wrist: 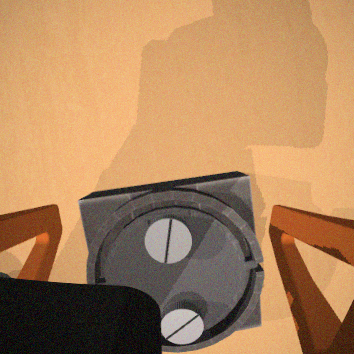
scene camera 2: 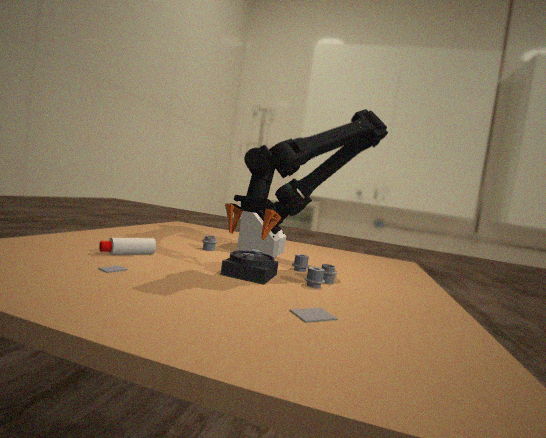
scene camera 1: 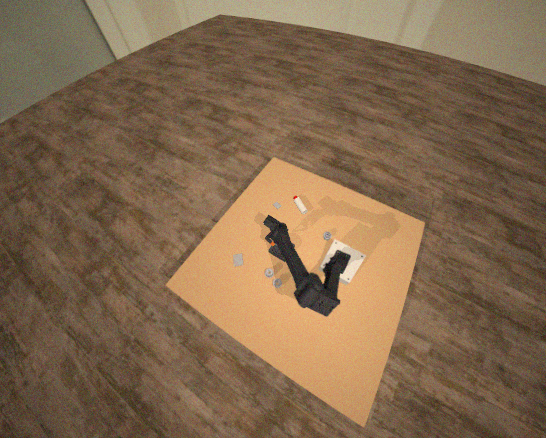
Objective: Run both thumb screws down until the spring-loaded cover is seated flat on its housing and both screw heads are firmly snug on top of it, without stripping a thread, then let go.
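Places are measured from the arm's base along level axes (x ahead, y left, z up), in metres.
Where they show: gripper, fingertip midpoint: [wrist: 164,218] [scene camera 2: 246,236]; arm's base at its link origin: [scene camera 1: 339,261].
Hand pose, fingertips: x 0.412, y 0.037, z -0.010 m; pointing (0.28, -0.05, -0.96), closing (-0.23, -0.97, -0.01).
Note:
Each offset is from my fingertips to the centre of the thing. Level surfaces: height alone.
The black square housing {0.059 m back, 0.009 m left, 0.088 m down} [scene camera 1: 278,253] [scene camera 2: 245,271] [wrist: 235,189] stands on the mat. Its round grey cover {0.059 m back, 0.009 m left, 0.074 m down} [wrist: 220,265] lies inside the raised ring; whether it is seated flat is hard to tell. Two pale slotted screw heads show in the wrist view: one screw {0.027 m back, 0.006 m left, 0.068 m down} [wrist: 168,240] near the middle and another screw {0.091 m back, 0.011 m left, 0.068 m down} [wrist: 182,326] lower down, with dark side surface visible above its head. A black part of the arm hides the lower left of the housing. My gripper [scene camera 2: 247,235] [wrist: 164,218] is wide open and empty above the housing, its orange fingers apart on either side.
A white cylinder with a red end {0.018 m back, 0.358 m right, 0.091 m down} [scene camera 1: 300,205] [scene camera 2: 133,246] lies on the mat {0.116 m down} [scene camera 1: 350,350] [scene camera 2: 425,360]. Grey flanged knobs {0.289 m back, 0.213 m right, 0.091 m down} [scene camera 1: 327,235] [scene camera 2: 209,243] {0.068 m back, 0.190 m left, 0.091 m down} [scene camera 2: 315,277] stand on both sides of the housing. Flat grey plates {0.155 m ahead, 0.206 m left, 0.114 m down} [scene camera 1: 238,259] [scene camera 2: 314,314] {0.133 m ahead, 0.288 m right, 0.114 m down} [scene camera 2: 113,269] lie farther out.

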